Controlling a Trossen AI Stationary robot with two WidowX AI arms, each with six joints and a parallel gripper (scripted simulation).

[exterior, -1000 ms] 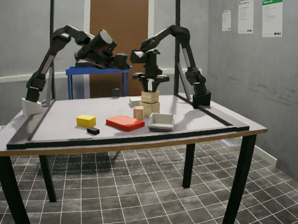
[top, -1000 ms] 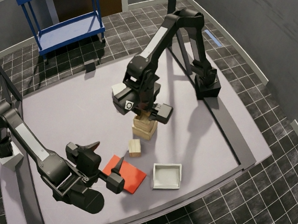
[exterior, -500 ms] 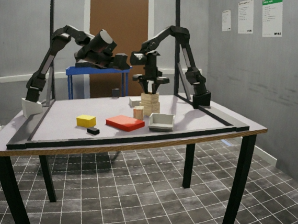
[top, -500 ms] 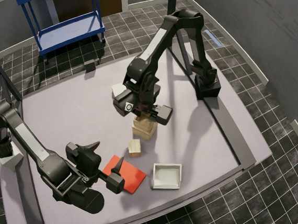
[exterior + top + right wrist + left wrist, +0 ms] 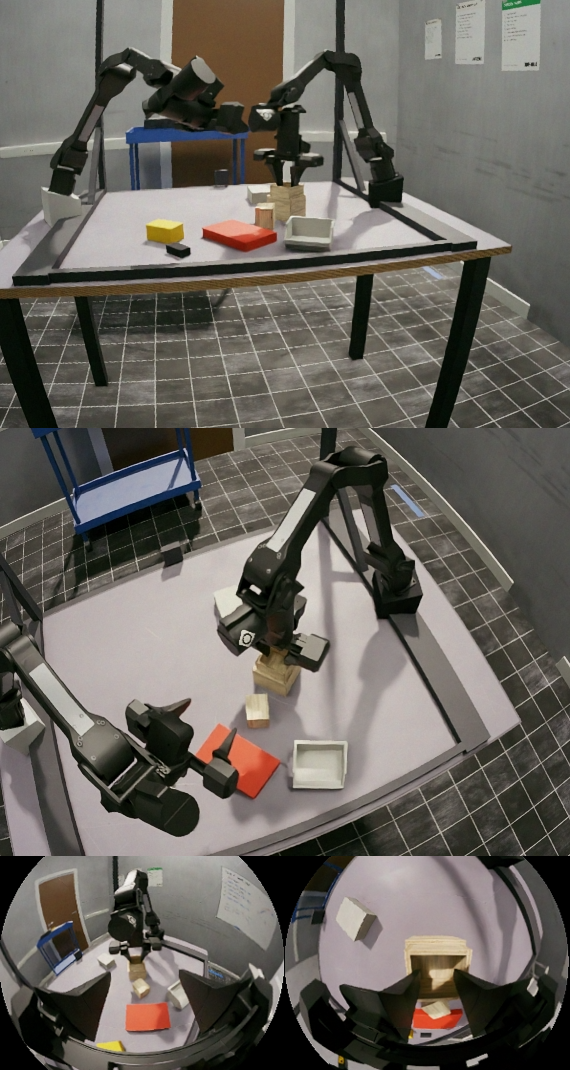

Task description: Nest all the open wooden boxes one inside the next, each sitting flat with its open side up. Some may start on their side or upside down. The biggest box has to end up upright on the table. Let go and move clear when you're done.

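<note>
The small wooden box lies 70 mm ahead of my left hand, 60 mm to the right of it and 80 mm below it. From my left hand the other things lie so: pale grey tray: 220 mm ahead, 10 mm to the right, 80 mm below; then white block: 190 mm behind, 40 mm to the right, 90 mm below; then flat red block: 150 mm ahead, 150 mm to the right, 100 mm below.
</note>
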